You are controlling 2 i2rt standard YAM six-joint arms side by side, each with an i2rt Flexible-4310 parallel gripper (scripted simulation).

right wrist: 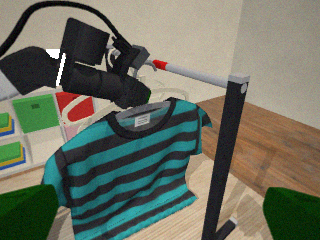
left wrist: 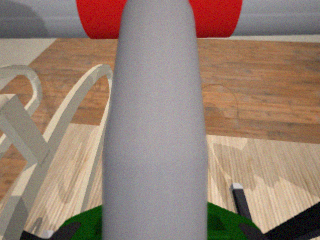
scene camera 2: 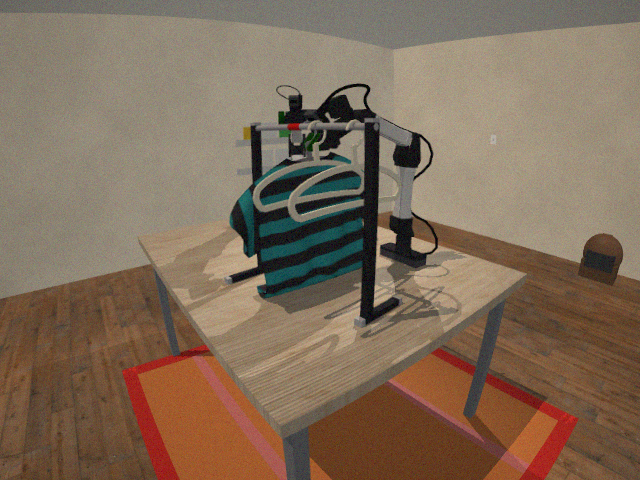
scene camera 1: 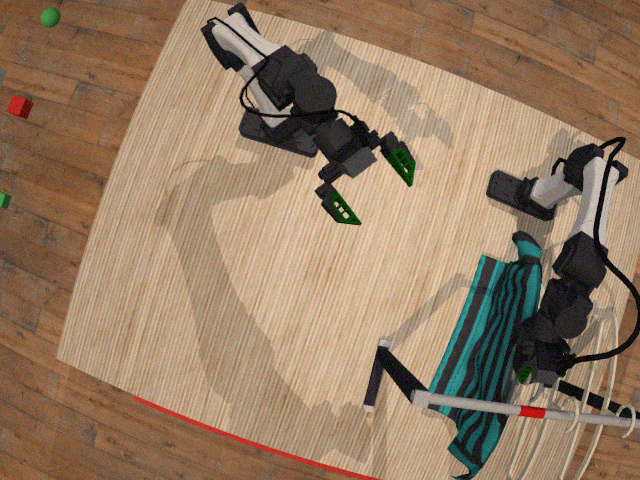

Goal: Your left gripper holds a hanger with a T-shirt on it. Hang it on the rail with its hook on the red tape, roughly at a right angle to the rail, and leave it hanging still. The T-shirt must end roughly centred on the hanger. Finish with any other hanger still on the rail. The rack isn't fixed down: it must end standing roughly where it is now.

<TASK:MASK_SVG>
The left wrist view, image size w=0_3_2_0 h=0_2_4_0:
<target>left gripper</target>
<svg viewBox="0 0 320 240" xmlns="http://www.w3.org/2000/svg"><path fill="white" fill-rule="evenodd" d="M102 205L70 217L48 240L102 240ZM207 201L207 240L269 240L250 219Z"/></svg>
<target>grey hanger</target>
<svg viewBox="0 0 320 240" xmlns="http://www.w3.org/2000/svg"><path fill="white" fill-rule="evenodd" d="M127 0L121 14L102 150L102 240L207 240L208 149L194 12L188 0Z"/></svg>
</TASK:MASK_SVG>
